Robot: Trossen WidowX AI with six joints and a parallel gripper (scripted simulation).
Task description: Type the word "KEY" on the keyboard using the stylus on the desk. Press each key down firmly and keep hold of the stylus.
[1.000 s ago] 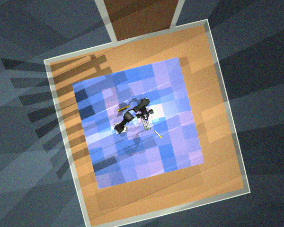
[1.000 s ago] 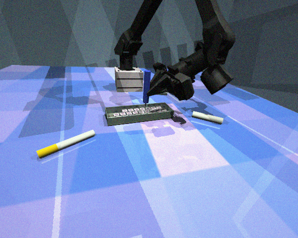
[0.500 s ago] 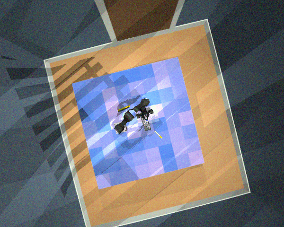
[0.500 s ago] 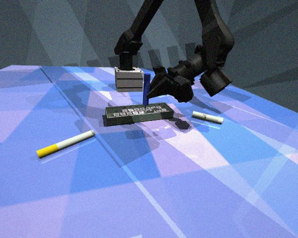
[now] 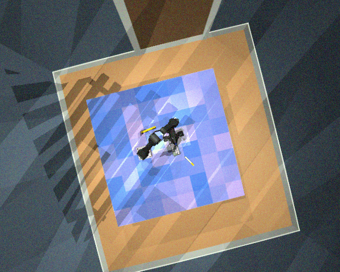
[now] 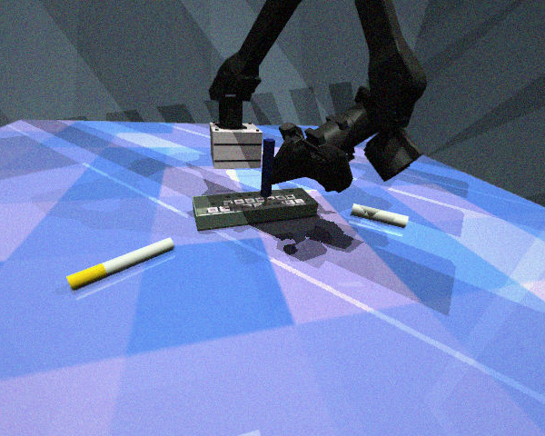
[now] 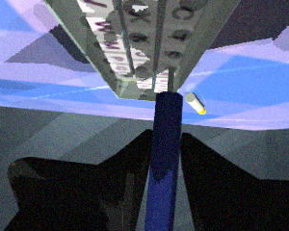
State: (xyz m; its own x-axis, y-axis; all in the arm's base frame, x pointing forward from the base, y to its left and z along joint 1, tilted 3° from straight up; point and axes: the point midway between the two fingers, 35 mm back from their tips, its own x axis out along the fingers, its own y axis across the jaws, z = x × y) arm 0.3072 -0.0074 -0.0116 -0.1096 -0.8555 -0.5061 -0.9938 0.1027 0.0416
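The blue stylus is 1 cm below my gripper tip. From my gripper tip the other things lie so: yellow cylinder: 19 cm behind, 23 cm to the left, 6 cm below; yellow-and-white pen: 6 cm ahead, 23 cm to the right, 6 cm below; white cylinder: 7 cm ahead, 20 cm to the left, 6 cm below.
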